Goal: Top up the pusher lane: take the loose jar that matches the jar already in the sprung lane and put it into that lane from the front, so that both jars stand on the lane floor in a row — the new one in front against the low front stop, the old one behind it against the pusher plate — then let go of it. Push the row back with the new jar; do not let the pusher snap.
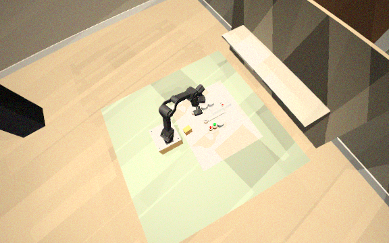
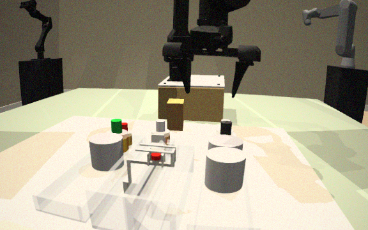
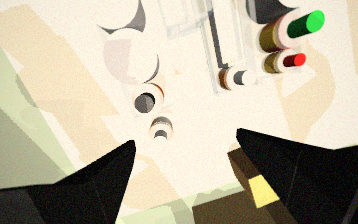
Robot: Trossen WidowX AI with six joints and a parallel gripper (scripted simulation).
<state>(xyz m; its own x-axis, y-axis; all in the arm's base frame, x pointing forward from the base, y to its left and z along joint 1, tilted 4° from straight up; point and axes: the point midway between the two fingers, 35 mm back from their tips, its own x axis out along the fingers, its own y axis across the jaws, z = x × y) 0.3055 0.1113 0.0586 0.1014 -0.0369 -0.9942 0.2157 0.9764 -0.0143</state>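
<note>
Now: the small brown box 14 cm behind my gripper tip, 9 cm to the right of it and 8 cm below it. Round my gripper tip: red knob 21 cm ahead, 6 cm to the right, 4 cm below; then clear pusher lane 17 cm ahead, 7 cm to the right, 10 cm below.
</note>
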